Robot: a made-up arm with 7 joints. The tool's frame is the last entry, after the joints.
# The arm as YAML. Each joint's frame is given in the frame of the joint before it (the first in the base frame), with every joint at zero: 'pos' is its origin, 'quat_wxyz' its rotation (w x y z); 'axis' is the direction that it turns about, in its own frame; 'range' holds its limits. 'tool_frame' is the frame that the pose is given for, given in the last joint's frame.
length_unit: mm
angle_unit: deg
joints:
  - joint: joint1
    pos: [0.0, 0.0, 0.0]
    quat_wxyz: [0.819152, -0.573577, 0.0, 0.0]
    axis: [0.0, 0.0, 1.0]
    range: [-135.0, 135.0]
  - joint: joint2
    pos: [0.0, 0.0, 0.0]
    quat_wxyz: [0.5, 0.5, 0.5, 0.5]
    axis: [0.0, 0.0, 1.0]
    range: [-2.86, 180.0]
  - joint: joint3
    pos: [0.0, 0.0, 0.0]
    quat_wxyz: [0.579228, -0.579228, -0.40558, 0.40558]
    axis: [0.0, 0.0, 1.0]
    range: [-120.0, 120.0]
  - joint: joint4
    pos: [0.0, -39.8, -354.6]
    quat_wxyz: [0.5, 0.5, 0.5, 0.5]
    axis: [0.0, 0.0, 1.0]
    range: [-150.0, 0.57]
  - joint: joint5
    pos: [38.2, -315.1, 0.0]
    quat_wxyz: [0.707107, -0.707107, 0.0, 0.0]
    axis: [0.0, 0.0, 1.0]
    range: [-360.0, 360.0]
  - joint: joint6
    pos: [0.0, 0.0, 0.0]
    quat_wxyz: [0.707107, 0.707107, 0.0, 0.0]
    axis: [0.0, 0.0, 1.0]
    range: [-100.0, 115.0]
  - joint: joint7
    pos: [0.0, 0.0, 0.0]
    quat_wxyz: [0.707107, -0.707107, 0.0, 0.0]
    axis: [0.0, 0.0, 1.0]
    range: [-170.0, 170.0]
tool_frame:
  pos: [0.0, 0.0, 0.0]
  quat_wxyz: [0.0, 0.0, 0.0, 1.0]
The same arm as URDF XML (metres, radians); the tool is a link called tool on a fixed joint. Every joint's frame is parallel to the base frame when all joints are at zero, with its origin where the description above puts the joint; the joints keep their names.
<robot name="arm">
<link name="base_link"/>
<link name="link1"/>
<link name="link2"/>
<link name="link3"/>
<link name="link4"/>
<link name="link5"/>
<link name="link6"/>
<link name="link7"/>
<link name="tool"/>
<joint name="joint1" type="revolute"><parent link="base_link"/><child link="link1"/><origin xyz="0.0000 0.0000 0.0000"/><axis xyz="0 0.9397 0.342"/><limit lower="-2.3562" upper="2.3562"/></joint>
<joint name="joint2" type="revolute"><parent link="link1"/><child link="link2"/><origin xyz="0.0000 0.0000 0.0000"/><axis xyz="1 0 0"/><limit lower="-0.0499" upper="3.1416"/></joint>
<joint name="joint3" type="revolute"><parent link="link2"/><child link="link3"/><origin xyz="0.0000 0.0000 0.0000"/><axis xyz="0 0 1"/><limit lower="-2.0944" upper="2.0944"/></joint>
<joint name="joint4" type="revolute"><parent link="link3"/><child link="link4"/><origin xyz="0.0398 0.0000 -0.3546"/><axis xyz="0 1 0"/><limit lower="-2.6180" upper="0.0099"/></joint>
<joint name="joint5" type="revolute"><parent link="link4"/><child link="link5"/><origin xyz="-0.0382 0.0000 -0.3151"/><axis xyz="0 0 1"/><limit lower="-6.2832" upper="6.2832"/></joint>
<joint name="joint6" type="revolute"><parent link="link5"/><child link="link6"/><origin xyz="0.0000 0.0000 0.0000"/><axis xyz="0 1 0"/><limit lower="-1.7453" upper="2.0071"/></joint>
<joint name="joint7" type="revolute"><parent link="link6"/><child link="link7"/><origin xyz="0.0000 0.0000 0.0000"/><axis xyz="0 0 1"/><limit lower="-2.9671" upper="2.9671"/></joint>
<joint name="tool_joint" type="fixed"><parent link="link7"/><child link="tool"/><origin xyz="0.0000 0.0000 0.0000" rpy="0.0000 0.0000 0.0000"/></joint>
</robot>

